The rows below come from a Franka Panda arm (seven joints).
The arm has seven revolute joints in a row. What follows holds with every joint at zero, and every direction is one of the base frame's.
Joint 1 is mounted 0.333 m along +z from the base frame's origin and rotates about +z.
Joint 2 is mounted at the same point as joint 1 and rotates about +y.
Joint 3 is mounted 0.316 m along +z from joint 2 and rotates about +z.
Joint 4 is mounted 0.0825 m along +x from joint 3 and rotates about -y.
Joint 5 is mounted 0.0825 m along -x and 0.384 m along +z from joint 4 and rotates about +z.
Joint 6 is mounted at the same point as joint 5 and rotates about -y.
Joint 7 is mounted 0.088 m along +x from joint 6 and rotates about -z.
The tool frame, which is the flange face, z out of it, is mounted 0.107 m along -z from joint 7; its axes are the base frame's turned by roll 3.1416, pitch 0 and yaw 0 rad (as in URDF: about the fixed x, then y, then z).
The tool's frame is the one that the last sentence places.
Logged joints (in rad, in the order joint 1, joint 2, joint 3, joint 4, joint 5, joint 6, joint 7), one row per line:
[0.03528, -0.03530, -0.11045, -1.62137, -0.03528, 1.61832, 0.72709]
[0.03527, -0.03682, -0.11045, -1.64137, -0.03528, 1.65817, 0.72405]
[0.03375, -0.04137, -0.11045, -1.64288, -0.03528, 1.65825, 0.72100]
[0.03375, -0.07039, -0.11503, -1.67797, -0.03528, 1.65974, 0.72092]
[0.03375, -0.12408, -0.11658, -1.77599, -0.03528, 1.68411, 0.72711]
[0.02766, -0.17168, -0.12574, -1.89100, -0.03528, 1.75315, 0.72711]
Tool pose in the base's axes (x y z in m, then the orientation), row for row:
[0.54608, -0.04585, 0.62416, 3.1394, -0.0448, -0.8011]
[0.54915, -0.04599, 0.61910, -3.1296, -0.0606, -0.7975]
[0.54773, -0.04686, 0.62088, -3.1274, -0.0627, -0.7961]
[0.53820, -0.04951, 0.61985, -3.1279, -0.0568, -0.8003]
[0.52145, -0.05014, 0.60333, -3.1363, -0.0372, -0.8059]
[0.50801, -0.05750, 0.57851, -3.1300, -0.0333, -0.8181]
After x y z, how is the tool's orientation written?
As angles about the fixed x, y, z axes (roll, pitch, yaw), in radians.
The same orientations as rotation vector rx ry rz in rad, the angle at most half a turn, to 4 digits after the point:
[2.8744, -1.2172, 0.0631]
[2.8825, -1.2139, 0.0946]
[2.8845, -1.2121, 0.0991]
[2.8837, -1.2191, 0.0903]
[2.8806, -1.2278, 0.0568]
[2.8797, -1.2480, 0.0552]

